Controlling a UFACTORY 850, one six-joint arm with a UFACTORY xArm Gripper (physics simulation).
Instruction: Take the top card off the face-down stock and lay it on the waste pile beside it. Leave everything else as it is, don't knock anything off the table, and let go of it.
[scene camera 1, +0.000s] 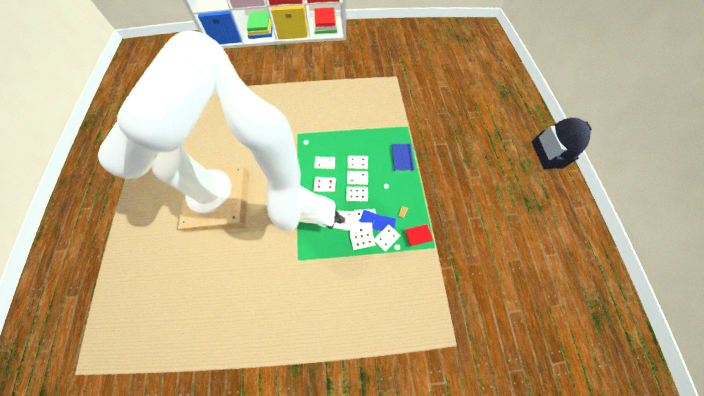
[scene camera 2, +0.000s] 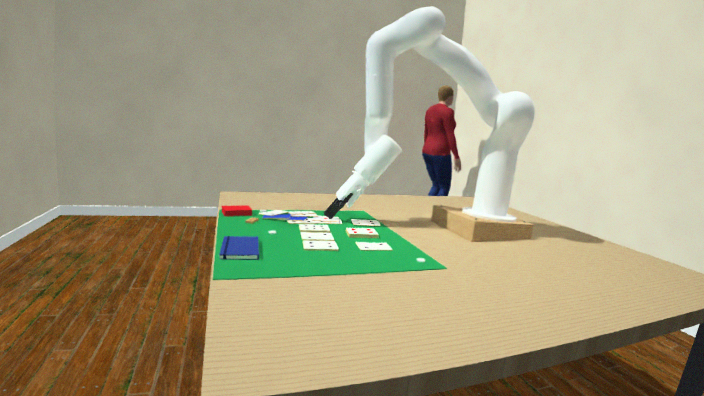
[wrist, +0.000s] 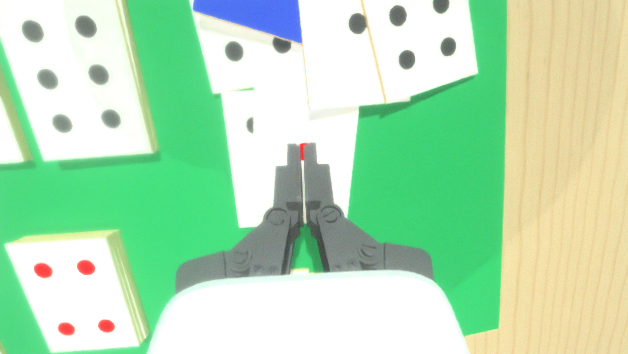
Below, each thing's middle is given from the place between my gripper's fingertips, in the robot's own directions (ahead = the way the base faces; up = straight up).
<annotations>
My hand is 11 cm short of the green mat (scene camera 1: 405, 189), 14 cm to the right of it and 3 cm above it.
</annotations>
